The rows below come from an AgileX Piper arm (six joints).
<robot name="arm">
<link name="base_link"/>
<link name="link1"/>
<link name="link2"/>
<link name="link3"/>
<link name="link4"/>
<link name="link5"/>
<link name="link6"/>
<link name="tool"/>
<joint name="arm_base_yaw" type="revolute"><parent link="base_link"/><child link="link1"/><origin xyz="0 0 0.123" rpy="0 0 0"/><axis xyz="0 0 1"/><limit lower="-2.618" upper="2.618"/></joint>
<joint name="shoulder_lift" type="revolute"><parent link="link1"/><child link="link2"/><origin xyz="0 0 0" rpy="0 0 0"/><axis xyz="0 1 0"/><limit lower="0" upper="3.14"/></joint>
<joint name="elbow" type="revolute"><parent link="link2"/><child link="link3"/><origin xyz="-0.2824 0 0.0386" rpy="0 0 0"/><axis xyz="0 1 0"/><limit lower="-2.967" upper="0"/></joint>
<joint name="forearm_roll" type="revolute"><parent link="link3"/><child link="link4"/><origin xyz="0.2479 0 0.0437" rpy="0 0 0"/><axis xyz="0.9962 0 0.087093"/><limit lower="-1.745" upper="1.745"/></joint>
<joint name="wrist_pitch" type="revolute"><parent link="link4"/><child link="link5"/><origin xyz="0 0 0" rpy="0 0 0"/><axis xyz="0 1 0"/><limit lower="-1.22" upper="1.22"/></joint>
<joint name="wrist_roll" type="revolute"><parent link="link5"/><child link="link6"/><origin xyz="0.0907 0 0.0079" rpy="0 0 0"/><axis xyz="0.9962 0 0.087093"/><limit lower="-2.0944" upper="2.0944"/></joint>
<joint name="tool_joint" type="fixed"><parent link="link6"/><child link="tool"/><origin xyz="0 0 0" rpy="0 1.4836 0"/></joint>
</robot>
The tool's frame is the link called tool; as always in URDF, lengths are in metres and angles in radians.
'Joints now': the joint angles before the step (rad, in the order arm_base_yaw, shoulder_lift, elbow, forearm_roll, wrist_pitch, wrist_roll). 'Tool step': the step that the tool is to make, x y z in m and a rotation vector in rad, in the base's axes. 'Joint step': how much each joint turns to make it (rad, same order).
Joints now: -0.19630 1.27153 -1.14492 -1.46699 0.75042 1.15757
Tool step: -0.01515 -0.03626 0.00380 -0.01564 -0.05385 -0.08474
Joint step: -0.16204 -0.00011 0.00040 -0.06231 -0.08113 0.07764
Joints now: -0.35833 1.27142 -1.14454 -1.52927 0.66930 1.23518
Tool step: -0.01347 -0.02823 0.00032 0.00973 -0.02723 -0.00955
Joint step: -0.14967 0.00001 0.00075 -0.00910 -0.14152 0.02870
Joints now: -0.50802 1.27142 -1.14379 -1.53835 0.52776 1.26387
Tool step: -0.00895 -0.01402 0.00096 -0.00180 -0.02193 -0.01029
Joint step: -0.07730 -0.00001 0.00076 -0.02855 -0.06773 0.04049
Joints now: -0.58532 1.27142 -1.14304 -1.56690 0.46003 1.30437
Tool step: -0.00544 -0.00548 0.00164 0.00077 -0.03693 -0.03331
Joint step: -0.02410 -0.00048 0.00014 -0.03740 0.00877 0.06617
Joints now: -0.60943 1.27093 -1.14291 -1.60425 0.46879 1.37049
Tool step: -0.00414 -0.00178 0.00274 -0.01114 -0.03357 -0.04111
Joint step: -0.00262 -0.00219 0.00001 -0.04395 0.03978 0.06295
